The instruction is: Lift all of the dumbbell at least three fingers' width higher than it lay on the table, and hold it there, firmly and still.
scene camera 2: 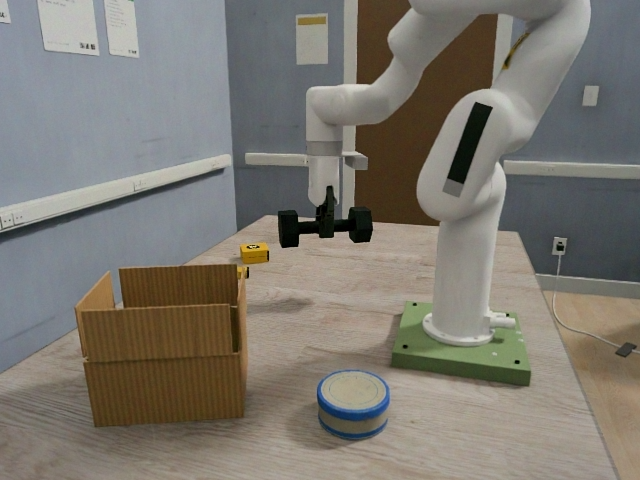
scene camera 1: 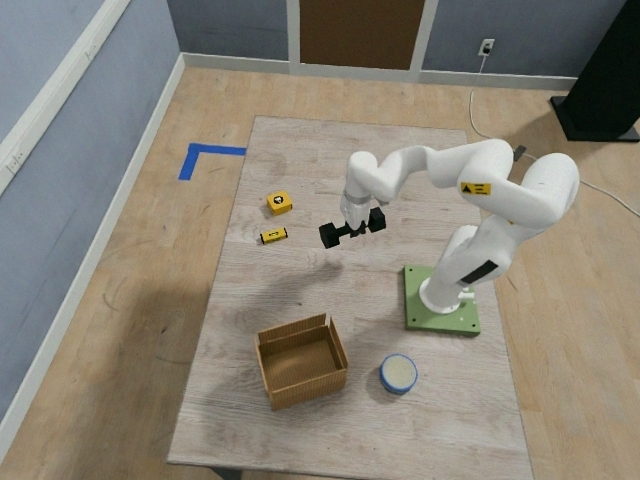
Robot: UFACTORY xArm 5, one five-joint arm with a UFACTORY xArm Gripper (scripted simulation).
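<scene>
Black dumbbell (scene camera 2: 289,228), (scene camera 1: 329,235). Cardboard box (scene camera 2: 171,354), (scene camera 1: 309,360). Round tin (scene camera 2: 353,405).
</scene>
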